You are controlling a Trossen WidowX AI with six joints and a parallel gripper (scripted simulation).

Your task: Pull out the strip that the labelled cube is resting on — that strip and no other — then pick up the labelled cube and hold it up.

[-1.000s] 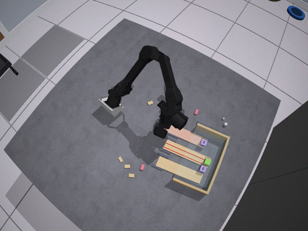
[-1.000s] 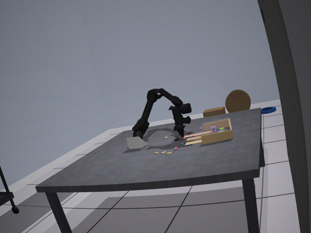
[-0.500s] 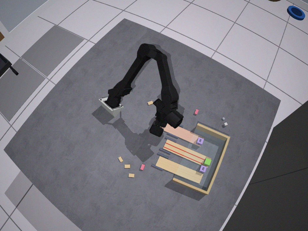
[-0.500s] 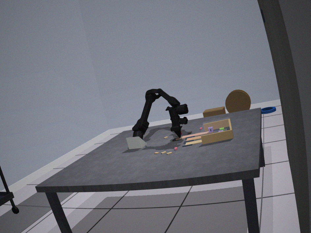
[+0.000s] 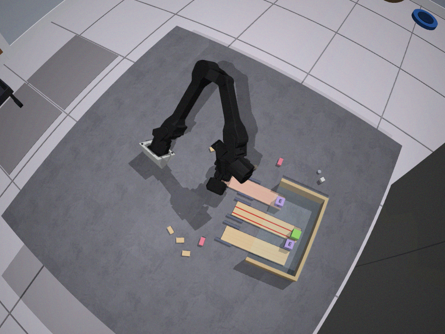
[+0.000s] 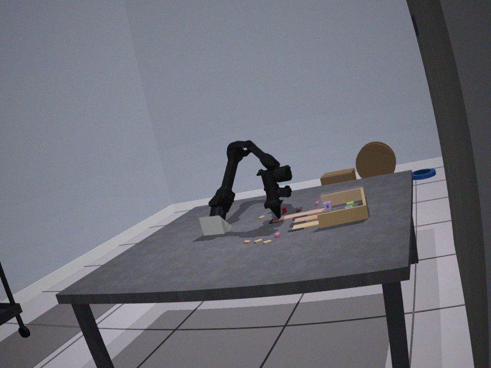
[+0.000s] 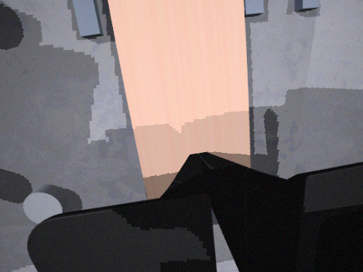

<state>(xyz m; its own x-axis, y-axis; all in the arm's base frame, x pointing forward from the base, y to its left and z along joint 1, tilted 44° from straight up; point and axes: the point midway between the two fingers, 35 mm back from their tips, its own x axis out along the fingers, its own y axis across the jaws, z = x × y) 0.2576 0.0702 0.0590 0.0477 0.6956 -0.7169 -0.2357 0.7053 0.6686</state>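
Now: gripper tip 3 cm past the grey cylinder and 7 cm to the right of it. From my gripper tip the other things lie so: pebble 6 cm ahead, 10 cm to the left; then red cylinder 2 cm behind, 11 cm to the left, 1 cm above.
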